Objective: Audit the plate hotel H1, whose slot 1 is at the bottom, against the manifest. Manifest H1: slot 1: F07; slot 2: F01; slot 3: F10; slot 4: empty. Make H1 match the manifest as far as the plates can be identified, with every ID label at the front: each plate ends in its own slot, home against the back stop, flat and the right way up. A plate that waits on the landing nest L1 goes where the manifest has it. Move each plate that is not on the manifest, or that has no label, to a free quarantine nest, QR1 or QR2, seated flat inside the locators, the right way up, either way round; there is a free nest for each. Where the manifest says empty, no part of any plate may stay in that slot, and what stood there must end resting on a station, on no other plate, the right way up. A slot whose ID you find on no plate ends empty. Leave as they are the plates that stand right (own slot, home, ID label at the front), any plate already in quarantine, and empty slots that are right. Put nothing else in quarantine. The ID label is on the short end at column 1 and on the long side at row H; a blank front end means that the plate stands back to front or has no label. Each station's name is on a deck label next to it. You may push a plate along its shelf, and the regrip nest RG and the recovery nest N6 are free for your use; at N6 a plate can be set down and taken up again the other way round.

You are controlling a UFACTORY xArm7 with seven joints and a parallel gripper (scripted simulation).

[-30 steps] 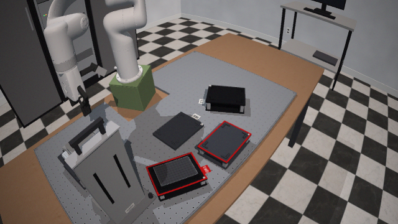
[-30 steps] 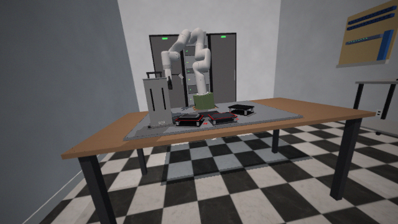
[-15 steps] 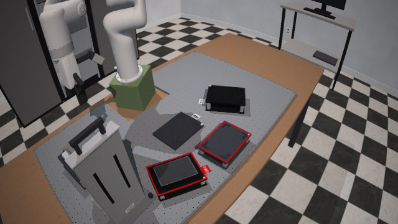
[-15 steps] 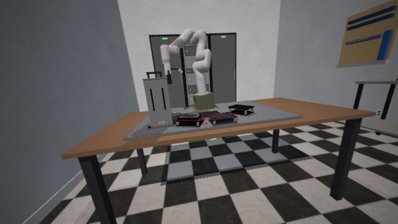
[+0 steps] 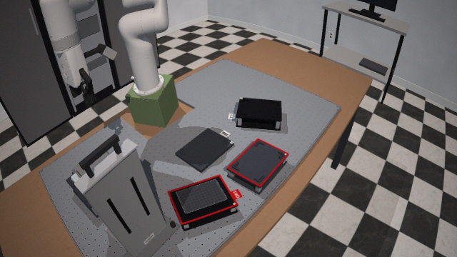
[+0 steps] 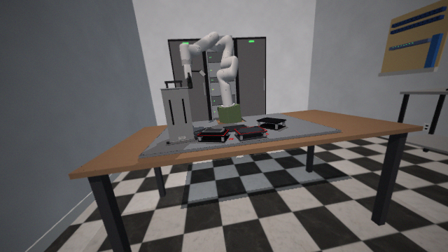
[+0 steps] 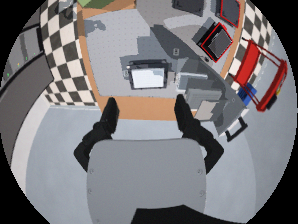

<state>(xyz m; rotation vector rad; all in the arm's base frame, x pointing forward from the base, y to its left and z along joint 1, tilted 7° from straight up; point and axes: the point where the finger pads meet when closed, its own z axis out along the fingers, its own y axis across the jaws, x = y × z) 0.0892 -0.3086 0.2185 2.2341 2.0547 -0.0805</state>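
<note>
The pale well plate lies 250 mm below my hand, 100 mm to the right of it and 10 mm behind it. From my hand the other things lie so: dark plate: 320 mm ahead, 270 mm below, 60 mm to the left.
</note>
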